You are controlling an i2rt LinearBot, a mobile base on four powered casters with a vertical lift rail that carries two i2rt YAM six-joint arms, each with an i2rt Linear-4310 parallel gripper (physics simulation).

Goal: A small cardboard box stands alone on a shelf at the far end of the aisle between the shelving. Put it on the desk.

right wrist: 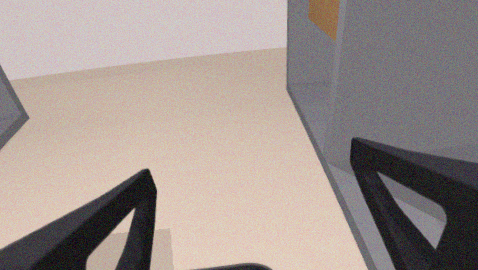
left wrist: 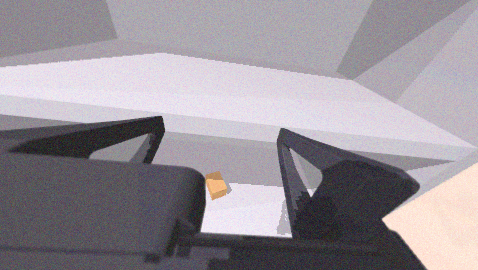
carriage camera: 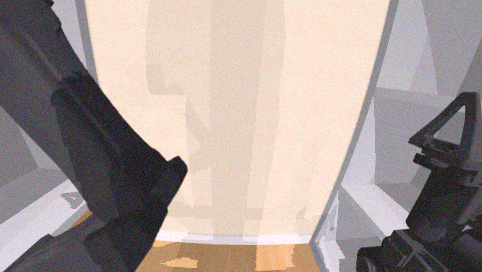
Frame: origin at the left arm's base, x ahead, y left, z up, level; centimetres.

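Seen in the pictures: left gripper, fingertip midpoint: (left wrist: 222, 129); right gripper, fingertip midpoint: (right wrist: 251, 164).
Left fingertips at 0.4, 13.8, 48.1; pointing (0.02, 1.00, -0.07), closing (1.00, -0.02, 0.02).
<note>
Offsets run from my left fingertips to a thing's top centre, as dx, dy, dz. "spot": to the spot under its first point. Level surfaces: height alone.
A small orange-brown cardboard box {-1.8, +25.3, -45.0} (left wrist: 216, 185) sits tilted in the left wrist view on a white shelf board {dz -50.0} (left wrist: 250, 212), with a short shadow at its right. It looks small, beyond my left gripper (left wrist: 222, 129), which is open with its fingers well apart and nothing between them. The box shows beside the dark gripper body, which may hide part of the shelf. In the carriage view the left arm's dark links cover the left side, and the left fingertips are not seen. My right gripper (right wrist: 251, 164) is open and empty. The desk does not show in these views.
A long pale shelf board (left wrist: 200, 85) crosses the left wrist view above the box's level. Grey shelving (carriage camera: 360, 145) stands on both sides of a beige surface (carriage camera: 235, 125). An orange-brown box {spot: +10.3, -100.6, +54.9} (right wrist: 324, 16) shows partly at the right wrist view's top, behind a grey panel edge.
</note>
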